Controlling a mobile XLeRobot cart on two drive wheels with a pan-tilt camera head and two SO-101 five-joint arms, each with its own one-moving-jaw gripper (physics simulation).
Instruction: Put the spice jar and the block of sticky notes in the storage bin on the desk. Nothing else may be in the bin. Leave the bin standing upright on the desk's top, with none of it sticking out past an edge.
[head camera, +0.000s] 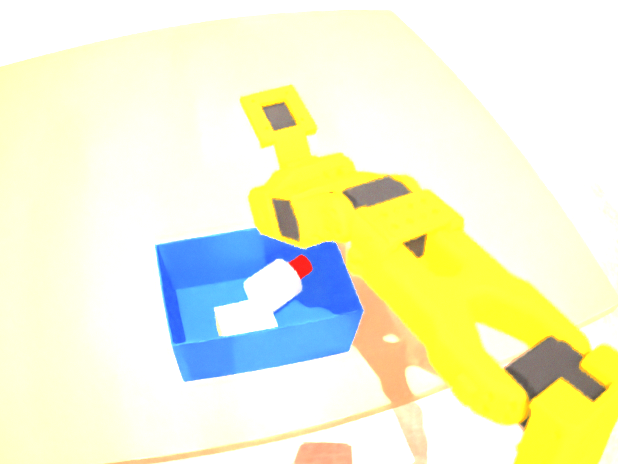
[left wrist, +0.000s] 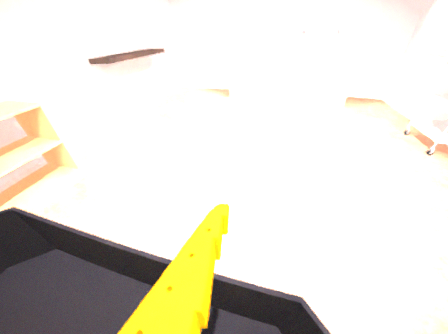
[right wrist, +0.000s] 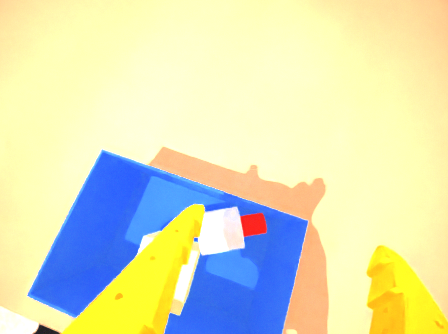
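Note:
The blue storage bin stands upright on the desk, inside its front edge. The spice jar, white with a red cap, is in the bin, tipped over with its cap toward the bin's right side. Its lower end overlaps the white block of sticky notes in the head view; whether they touch is unclear. My right gripper is open and empty above the bin; its fingertips are hidden in the head view. My left gripper is fully open, one notched jaw showing.
The right arm reaches over the bin's back right corner from the right. In the left wrist view, a black tray lies beneath the jaw, a wooden shelf unit stands at the left, and something white on wheels at the right.

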